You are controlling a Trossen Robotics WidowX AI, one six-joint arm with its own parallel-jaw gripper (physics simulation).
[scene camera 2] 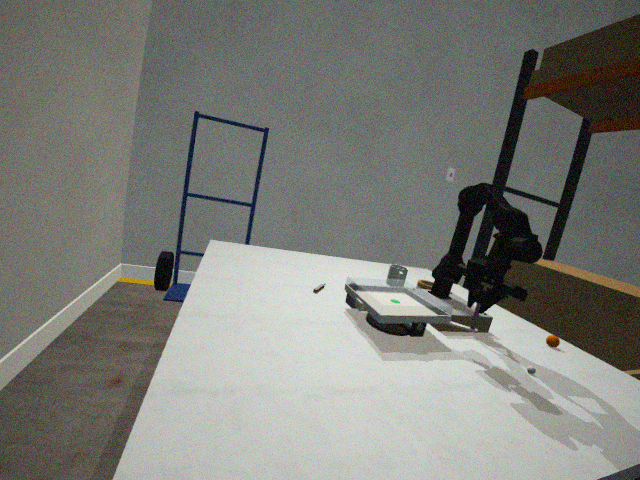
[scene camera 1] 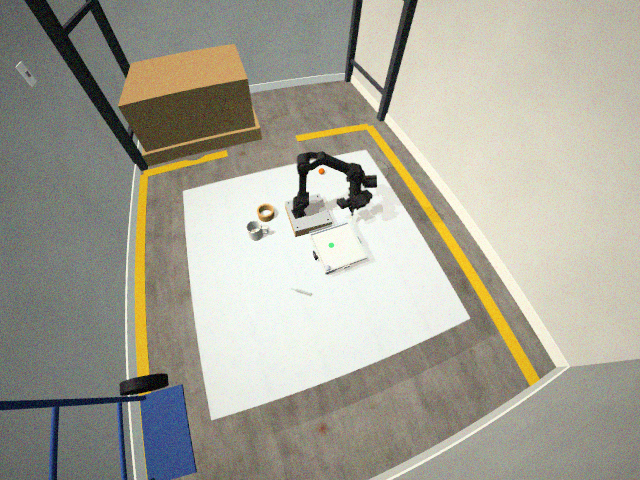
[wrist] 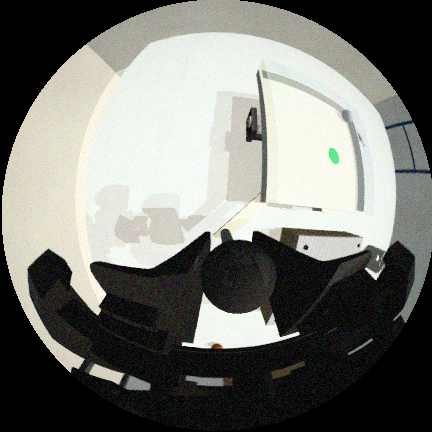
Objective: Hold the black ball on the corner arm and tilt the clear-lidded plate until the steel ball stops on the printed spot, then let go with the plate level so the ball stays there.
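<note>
The clear-lidded plate stands on its black mount in front of the arm's base; its exact tilt is hard to judge. The steel ball sits in the corner diagonally opposite the corner arm, away from the green printed spot. I cannot make out the ball in scene camera 2. The corner arm runs from the plate's corner to the black ball. My gripper is shut on the black ball, which shows between the fingers.
A mug and a tape ring stand beside the base block. A pen-like thing lies beyond the plate. An orange ball and a small grey ball lie on the table.
</note>
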